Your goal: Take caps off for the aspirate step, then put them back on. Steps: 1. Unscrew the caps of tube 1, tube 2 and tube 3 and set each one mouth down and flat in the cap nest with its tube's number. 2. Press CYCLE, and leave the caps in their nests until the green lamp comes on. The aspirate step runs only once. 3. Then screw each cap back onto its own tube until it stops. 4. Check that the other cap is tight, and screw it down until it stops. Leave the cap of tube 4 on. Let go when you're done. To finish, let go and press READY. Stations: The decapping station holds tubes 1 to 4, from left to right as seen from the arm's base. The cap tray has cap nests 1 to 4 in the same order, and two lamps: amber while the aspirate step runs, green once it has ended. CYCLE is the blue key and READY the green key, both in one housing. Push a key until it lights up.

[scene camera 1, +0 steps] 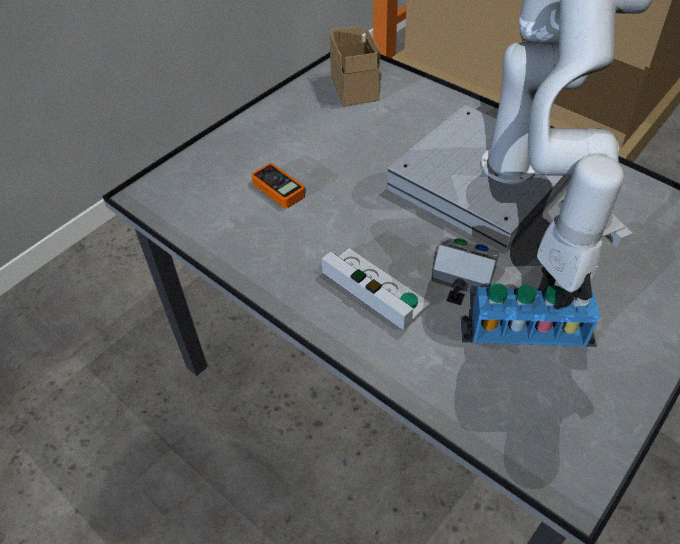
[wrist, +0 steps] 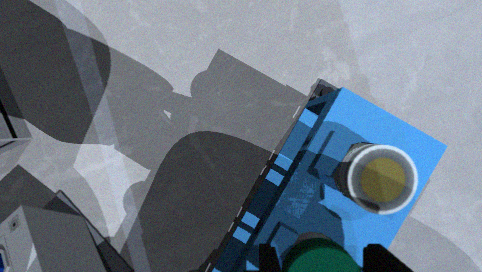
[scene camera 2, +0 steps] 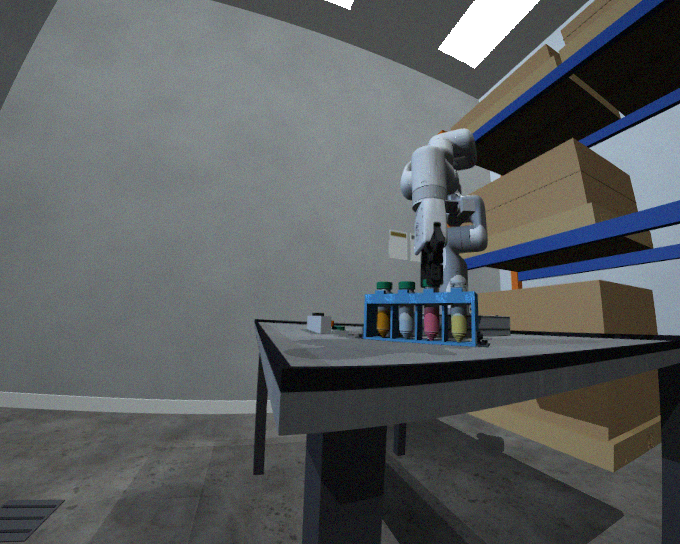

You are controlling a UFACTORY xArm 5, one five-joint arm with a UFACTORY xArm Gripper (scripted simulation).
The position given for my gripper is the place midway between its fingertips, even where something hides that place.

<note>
In view: my gripper [scene camera 1: 554,296], a cardboard box [scene camera 1: 360,84] and a key housing [scene camera 1: 468,268].
My gripper shows as well in scene camera 2 [scene camera 2: 431,286]. The wrist view misses the cardboard box: it is out of frame.
</note>
